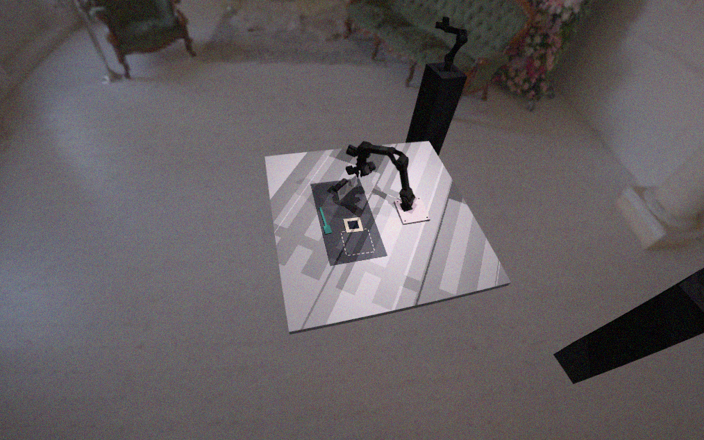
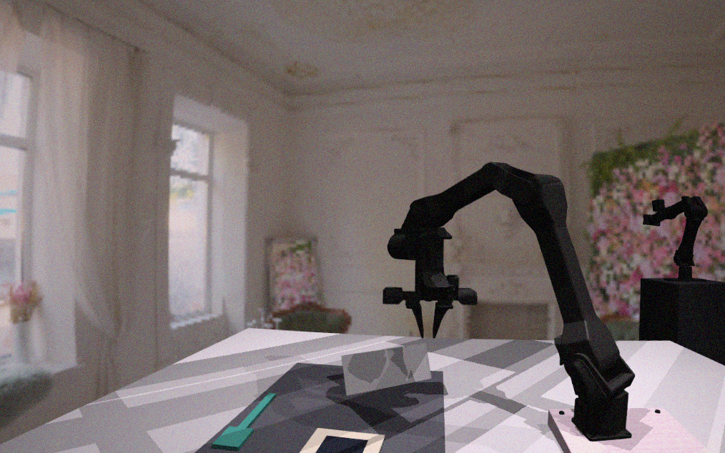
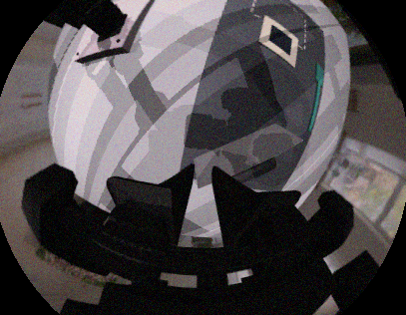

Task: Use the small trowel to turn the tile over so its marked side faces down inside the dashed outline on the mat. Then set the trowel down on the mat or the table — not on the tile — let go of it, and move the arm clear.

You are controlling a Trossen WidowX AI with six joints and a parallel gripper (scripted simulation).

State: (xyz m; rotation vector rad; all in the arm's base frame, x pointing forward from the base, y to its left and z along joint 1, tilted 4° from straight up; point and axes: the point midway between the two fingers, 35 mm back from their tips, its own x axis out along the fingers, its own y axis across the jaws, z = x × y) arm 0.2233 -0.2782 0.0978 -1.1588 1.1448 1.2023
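Now: gripper tip 80 mm short of the trowel, 30 mm to the left of it and 70 mm above it. Round my gripper tip: teal flat tool: 310 mm ahead, 220 mm to the left, 90 mm below; tile: 150 mm ahead, 290 mm to the left, 90 mm below; dark mat: 170 mm ahead, 210 mm to the left, 120 mm below.
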